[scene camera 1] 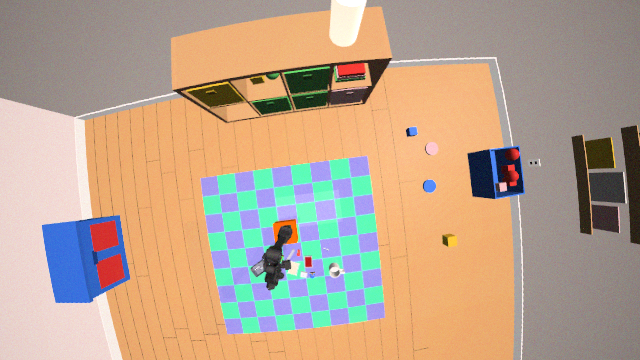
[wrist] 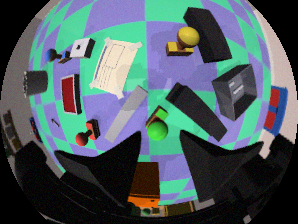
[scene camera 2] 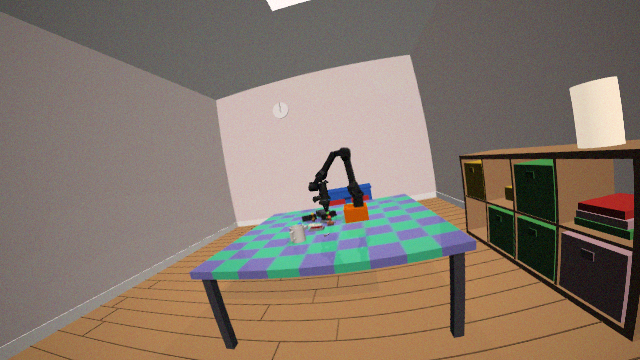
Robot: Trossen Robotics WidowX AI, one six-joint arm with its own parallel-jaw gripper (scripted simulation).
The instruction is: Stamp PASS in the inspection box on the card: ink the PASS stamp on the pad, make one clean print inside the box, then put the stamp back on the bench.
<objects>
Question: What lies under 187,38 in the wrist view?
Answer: A yellow-knobbed stamp.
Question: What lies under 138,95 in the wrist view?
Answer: A grey bar.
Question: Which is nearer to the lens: the grey box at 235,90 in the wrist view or the dark bar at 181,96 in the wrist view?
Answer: The dark bar.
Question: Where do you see a card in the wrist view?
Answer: At 113,67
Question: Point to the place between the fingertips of the gripper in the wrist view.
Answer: At 160,134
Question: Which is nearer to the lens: the dark bar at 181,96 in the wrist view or the black block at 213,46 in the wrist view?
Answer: The dark bar.
</objects>
